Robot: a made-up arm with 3 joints.
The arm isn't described. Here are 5 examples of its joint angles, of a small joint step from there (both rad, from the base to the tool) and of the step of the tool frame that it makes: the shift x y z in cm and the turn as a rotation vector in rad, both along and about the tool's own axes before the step.
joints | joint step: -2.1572 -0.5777 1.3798 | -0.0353 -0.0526 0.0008
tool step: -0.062 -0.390 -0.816 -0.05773 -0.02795 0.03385
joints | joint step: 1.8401 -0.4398 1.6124 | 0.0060 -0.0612 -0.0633
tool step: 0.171 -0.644 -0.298 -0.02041 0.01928 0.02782
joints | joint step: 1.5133 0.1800 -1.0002 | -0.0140 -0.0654 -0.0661
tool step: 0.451 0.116 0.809 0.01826 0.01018 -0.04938
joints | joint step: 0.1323 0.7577 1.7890 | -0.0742 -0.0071 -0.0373
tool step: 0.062 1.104 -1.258 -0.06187 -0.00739 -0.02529
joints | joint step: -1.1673 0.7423 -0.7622 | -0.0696 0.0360 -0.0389
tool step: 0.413 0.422 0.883 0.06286 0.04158 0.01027
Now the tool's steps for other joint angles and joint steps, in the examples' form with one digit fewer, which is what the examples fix.
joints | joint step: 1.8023 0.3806 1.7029 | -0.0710 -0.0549 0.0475
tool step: -0.58 0.06 -2.34 -0.0801 -0.1024 0.0321
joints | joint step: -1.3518 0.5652 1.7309 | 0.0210 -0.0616 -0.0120
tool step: -0.19 -1.11 -0.46 0.0001 -0.0211 0.0462
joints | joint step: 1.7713 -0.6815 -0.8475 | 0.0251 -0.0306 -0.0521
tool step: 0.28 -0.07 0.43 -0.0109 0.0203 -0.0016
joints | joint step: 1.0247 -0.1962 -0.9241 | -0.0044 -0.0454 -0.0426
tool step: 0.31 0.09 0.46 0.0043 0.0045 -0.0339
